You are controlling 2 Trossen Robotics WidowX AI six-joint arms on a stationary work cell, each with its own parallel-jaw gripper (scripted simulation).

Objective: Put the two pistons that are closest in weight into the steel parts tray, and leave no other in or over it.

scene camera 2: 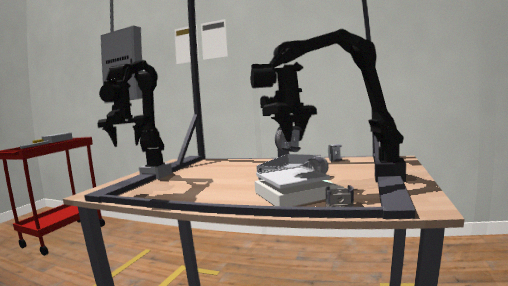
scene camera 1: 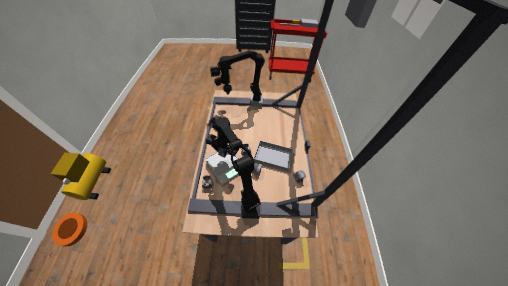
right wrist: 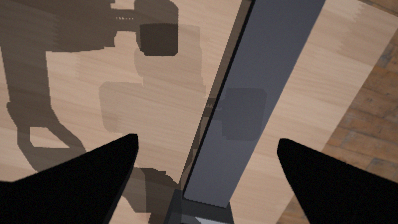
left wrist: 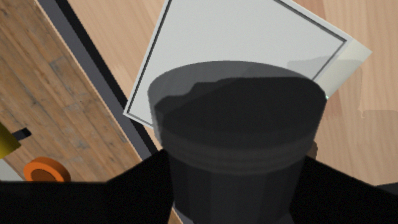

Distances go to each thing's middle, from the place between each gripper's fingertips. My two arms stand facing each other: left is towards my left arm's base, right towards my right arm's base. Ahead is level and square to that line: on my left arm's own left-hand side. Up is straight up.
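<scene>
Scale plate [scene camera 2: 286, 177]: 140 mm below my left hand, 10 mm to the right of it and 10 mm ahead of it. Measured from that same left hand, the steel parts tray [scene camera 1: 269, 154] is 180 mm below, 90 mm to the right and 320 mm behind, while the white scale [scene camera 2: 296, 195] is 160 mm below.
My right gripper is 140 mm above the scale plate, 40 mm past it and 560 mm to the right of it. Measured from my right hand, the steel parts tray is 190 mm below, 370 mm behind and 480 mm to the left; the white scale is 160 mm below, 50 mm behind and 570 mm to the left.
</scene>
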